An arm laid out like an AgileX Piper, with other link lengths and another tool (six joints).
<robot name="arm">
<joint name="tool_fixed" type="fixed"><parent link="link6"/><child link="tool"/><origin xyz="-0.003 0.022 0.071" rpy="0 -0.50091 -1.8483"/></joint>
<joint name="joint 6" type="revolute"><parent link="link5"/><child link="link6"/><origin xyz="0 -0.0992 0" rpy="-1.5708 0 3.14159"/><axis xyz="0 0 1"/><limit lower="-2.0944" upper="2.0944"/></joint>
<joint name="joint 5" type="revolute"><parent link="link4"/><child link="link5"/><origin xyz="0 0 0" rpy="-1.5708 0 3.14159"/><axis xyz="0 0 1"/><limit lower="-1.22" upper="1.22"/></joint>
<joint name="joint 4" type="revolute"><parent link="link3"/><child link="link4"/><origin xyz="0.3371 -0.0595 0" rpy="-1.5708 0 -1.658"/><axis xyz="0 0 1"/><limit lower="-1.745" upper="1.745"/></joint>
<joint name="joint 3" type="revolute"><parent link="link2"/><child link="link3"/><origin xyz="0.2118 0.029 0" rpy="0 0 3.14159"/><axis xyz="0 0 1"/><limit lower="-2.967" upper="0"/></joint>
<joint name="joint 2" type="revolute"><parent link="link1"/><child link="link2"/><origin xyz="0 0 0" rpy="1.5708 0 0"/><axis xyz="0 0 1"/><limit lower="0" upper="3.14"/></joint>
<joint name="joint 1" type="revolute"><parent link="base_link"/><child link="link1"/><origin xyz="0 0 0.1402" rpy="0 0 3.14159"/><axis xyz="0 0 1"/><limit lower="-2.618" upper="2.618"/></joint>
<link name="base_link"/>
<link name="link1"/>
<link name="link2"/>
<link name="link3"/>
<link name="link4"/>
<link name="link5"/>
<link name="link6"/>
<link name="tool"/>
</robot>
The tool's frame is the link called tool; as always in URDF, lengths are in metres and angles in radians.
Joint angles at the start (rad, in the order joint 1, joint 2, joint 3, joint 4, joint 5, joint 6):
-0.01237, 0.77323, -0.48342, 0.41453, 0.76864, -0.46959
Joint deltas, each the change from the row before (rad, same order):
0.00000, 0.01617, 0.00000, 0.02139, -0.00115, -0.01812
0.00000, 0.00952, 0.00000, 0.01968, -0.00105, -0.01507
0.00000, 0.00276, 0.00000, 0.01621, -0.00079, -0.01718
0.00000, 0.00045, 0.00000, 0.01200, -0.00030, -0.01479
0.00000, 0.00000, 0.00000, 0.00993, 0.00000, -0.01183
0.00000, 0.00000, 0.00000, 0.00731, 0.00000, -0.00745
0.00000, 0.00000, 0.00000, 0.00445, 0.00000, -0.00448
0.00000, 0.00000, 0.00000, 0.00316, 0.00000, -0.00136
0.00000, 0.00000, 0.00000, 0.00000, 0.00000, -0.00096
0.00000, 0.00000, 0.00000, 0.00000, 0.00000, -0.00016
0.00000, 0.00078, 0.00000, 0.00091, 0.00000, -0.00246
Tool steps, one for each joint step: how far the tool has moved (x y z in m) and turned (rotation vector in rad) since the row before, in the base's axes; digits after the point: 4 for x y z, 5 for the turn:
0.0005, 0.0023, -0.0041, 0.01059, 0.00980, 0.00900
0.0005, 0.0021, -0.0021, 0.01065, 0.00393, 0.00680
0.0005, 0.0017, -0.0001, 0.00603, -0.00335, 0.00916
0.0004, 0.0013, 0.0005, 0.00330, -0.00457, 0.00842
0.0003, 0.0011, 0.0005, 0.00297, -0.00389, 0.00672
0.0002, 0.0008, 0.0004, 0.00290, -0.00250, 0.00397
0.0001, 0.0005, 0.0002, 0.00179, -0.00152, 0.00237
0.0001, 0.0003, 0.0001, 0.00230, -0.00049, 0.00030
0.0000, 0.0000, 0.0000, -0.00054, -0.00032, 0.00072
0.0000, 0.0000, 0.0000, -0.00009, -0.00005, 0.00012
0.0000, 0.0001, -0.0002, -0.00050, -0.00004, 0.00165

